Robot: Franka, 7 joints.
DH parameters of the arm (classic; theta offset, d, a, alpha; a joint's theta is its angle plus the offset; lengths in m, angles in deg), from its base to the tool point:
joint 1: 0 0.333 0 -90
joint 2: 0 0 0 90
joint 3: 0 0.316 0.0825 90
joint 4: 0 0 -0.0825 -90
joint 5: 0 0.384 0 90
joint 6: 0 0 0.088 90
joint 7: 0 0.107 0 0
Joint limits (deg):
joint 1: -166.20..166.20
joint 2: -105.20..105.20
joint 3: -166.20..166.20
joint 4: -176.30..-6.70
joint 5: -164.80..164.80
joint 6: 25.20..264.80
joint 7: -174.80..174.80
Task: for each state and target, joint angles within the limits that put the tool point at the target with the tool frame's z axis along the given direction. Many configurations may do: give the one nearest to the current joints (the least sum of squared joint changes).
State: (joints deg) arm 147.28 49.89 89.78 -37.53 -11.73 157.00 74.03
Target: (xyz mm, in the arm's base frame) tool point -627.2 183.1 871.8 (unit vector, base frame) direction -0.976 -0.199 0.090
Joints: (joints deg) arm 129.48 41.24 80.04 -45.92 -20.16 156.90 74.03
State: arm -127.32 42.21 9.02 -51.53 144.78 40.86 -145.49
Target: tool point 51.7 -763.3 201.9 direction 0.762 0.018 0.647
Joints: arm -93.33 78.92 -2.93 -46.08 125.66 63.29 -145.49
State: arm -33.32 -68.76 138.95 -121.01 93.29 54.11 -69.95
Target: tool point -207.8 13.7 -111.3 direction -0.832 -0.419 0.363
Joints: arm -1.29 -90.43 166.20 -133.21 129.77 26.01 -69.95
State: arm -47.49 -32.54 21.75 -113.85 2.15 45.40 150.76
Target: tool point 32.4 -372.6 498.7 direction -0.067 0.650 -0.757
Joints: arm -74.35 -17.49 -9.27 -122.57 -1.67 64.49 150.76
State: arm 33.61 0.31 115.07 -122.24 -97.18 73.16 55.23
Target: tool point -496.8 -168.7 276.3 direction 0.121 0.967 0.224
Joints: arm 56.88 -34.20 152.39 -109.84 -58.29 65.26 55.23
